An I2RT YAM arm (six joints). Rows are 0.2 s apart.
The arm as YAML. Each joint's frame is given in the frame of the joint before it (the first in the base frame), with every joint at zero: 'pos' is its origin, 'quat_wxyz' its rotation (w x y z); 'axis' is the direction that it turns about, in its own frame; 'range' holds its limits. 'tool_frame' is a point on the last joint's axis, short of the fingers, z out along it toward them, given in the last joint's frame.
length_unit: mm
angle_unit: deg
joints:
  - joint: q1
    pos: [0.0, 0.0, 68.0]
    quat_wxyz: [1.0, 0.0, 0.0, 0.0]
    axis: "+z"
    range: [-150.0, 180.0]
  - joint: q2
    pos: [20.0, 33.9, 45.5]
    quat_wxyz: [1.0, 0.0, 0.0, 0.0]
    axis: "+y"
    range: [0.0, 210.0]
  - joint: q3
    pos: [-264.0, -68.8, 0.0]
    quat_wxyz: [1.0, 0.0, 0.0, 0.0]
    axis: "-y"
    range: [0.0, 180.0]
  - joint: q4
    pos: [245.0, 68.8, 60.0]
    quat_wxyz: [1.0, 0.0, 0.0, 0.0]
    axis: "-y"
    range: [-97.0, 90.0]
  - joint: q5
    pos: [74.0, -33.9, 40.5]
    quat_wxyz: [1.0, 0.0, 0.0, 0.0]
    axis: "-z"
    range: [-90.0, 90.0]
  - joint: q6
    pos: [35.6, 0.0, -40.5]
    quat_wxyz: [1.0, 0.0, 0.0, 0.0]
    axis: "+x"
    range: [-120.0, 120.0]
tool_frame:
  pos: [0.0, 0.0, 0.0]
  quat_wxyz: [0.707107, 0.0, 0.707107, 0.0]
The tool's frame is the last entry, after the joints.
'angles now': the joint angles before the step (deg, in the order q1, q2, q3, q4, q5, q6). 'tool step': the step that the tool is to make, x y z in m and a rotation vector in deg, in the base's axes. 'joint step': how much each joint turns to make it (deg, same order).
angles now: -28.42, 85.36, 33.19, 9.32, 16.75, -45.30
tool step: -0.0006, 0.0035, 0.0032, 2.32, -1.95, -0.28
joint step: 0.39, -1.18, -0.01, -1.30, -1.53, 2.74
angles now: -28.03, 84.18, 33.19, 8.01, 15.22, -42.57
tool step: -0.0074, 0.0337, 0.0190, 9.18, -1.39, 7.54
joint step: 4.85, -8.39, 0.08, -12.05, -8.17, 4.48
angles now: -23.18, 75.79, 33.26, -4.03, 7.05, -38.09
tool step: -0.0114, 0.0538, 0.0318, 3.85, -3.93, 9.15
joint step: 11.27, -11.82, -0.01, -9.75, -1.98, 4.93
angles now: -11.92, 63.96, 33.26, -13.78, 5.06, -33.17
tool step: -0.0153, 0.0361, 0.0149, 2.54, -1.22, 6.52
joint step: 9.10, -7.07, -0.01, -6.50, -0.02, 3.73
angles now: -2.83, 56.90, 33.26, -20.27, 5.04, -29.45
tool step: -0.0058, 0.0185, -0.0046, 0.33, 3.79, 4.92
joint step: 5.30, -0.29, -0.01, -4.12, 0.04, 0.49
